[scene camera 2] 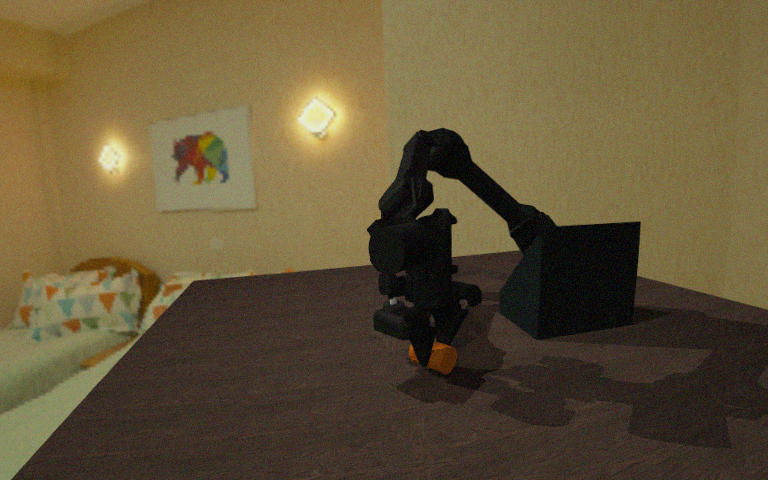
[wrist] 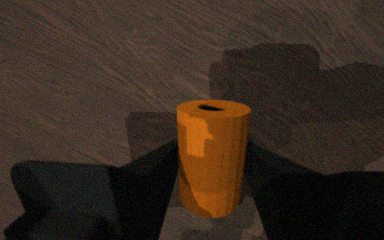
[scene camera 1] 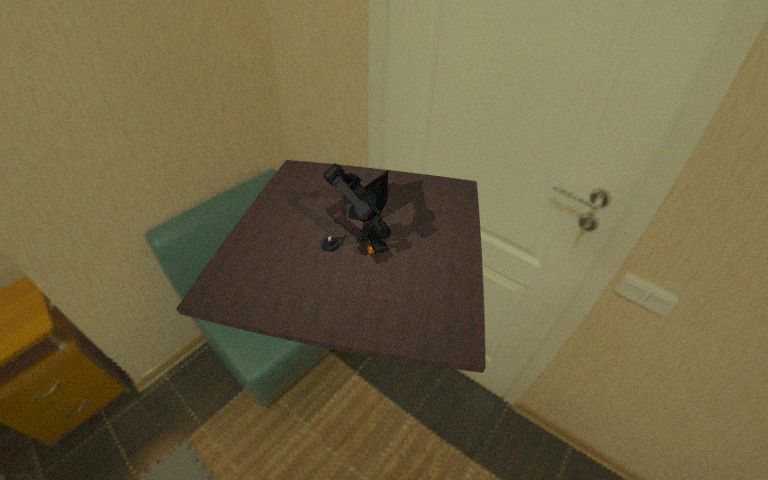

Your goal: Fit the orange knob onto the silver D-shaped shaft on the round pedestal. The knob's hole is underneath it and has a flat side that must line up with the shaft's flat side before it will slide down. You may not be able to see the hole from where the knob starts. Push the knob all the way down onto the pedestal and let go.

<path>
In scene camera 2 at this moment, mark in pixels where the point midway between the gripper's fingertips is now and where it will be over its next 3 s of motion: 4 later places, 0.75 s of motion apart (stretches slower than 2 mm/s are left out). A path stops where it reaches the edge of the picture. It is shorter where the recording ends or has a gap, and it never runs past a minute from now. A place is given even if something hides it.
My gripper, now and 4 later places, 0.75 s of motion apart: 432, 360; 434, 362; 432, 330; 433, 330; 433, 330
</path>
